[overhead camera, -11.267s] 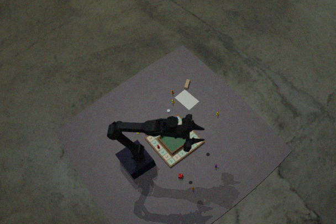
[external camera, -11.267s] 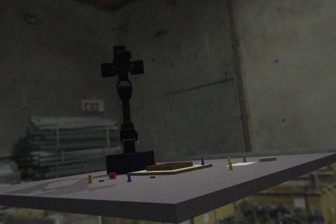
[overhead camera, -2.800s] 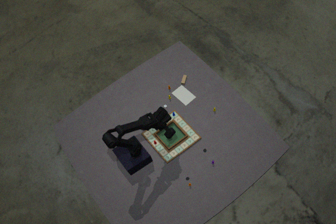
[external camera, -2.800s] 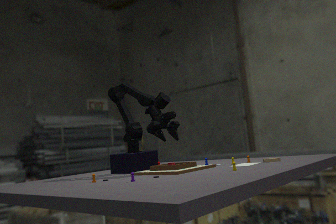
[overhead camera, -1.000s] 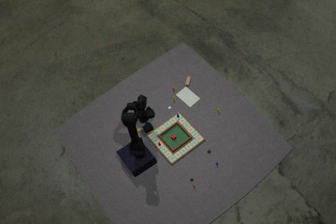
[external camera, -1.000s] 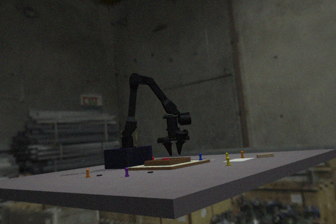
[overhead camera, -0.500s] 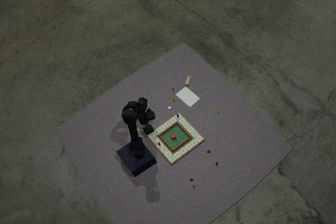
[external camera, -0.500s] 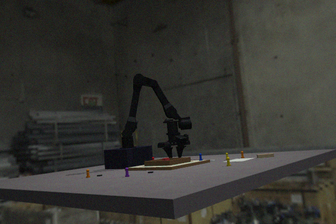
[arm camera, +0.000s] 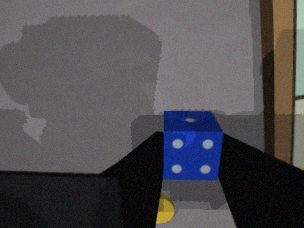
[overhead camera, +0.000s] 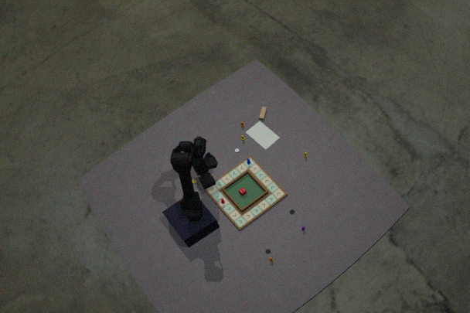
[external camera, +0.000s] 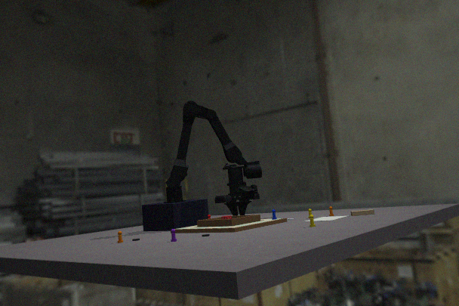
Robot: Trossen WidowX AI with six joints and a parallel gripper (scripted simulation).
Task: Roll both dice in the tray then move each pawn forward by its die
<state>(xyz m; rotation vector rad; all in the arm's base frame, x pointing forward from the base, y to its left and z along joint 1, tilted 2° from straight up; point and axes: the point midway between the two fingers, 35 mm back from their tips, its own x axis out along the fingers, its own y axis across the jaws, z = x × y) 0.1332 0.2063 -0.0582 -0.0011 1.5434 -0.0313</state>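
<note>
Now: gripper tip 20 mm short of the red pawn, 160 mm to the left of it and 20 mm below it. From my gripper tip the other things lie so: blue pawn (220 mm ahead, 30 mm to the right, 20 mm above); white disc (210 mm ahead, 70 mm to the left, 10 mm below); white card (360 mm ahead, 80 mm to the left, 10 mm below).
</note>
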